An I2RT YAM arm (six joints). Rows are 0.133 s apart.
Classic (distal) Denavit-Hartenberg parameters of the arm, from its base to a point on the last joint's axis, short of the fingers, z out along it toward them. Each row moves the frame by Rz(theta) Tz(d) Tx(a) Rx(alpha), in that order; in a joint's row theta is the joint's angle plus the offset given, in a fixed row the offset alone. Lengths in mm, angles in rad.
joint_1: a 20; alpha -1.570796; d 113.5; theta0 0
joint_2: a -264; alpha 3.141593; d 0; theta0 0
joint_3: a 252.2; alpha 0; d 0; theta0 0.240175
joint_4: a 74; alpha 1.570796; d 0; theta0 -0.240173
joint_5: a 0; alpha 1.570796; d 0; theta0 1.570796
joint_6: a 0; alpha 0; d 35.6; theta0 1.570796
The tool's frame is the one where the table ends.
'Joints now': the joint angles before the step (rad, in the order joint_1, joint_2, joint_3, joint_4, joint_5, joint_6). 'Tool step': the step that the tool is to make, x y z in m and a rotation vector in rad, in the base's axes. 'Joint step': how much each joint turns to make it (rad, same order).
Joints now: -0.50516, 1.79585, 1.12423, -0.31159, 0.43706, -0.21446
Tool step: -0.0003, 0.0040, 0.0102, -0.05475, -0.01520, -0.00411
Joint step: 0.01299, -0.03161, -0.00889, 0.02145, 0.04325, -0.01043
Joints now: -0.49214, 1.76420, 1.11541, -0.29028, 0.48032, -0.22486
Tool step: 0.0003, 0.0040, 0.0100, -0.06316, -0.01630, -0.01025
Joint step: 0.01469, -0.02848, -0.00796, 0.02875, 0.05347, -0.01110
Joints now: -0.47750, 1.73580, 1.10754, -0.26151, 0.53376, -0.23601
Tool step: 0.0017, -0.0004, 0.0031, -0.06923, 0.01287, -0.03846
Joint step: 0.00785, 0.00166, 0.00294, 0.02372, 0.08150, -0.00896
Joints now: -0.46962, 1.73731, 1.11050, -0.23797, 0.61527, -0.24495
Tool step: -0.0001, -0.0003, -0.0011, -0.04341, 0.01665, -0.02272
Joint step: 0.00321, 0.00313, -0.00823, 0.02400, 0.05195, -0.01324
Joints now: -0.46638, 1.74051, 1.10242, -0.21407, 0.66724, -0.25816
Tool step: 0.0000, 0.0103, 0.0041, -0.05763, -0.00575, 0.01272
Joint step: 0.02923, -0.02883, -0.03380, 0.05285, 0.04751, -0.02751
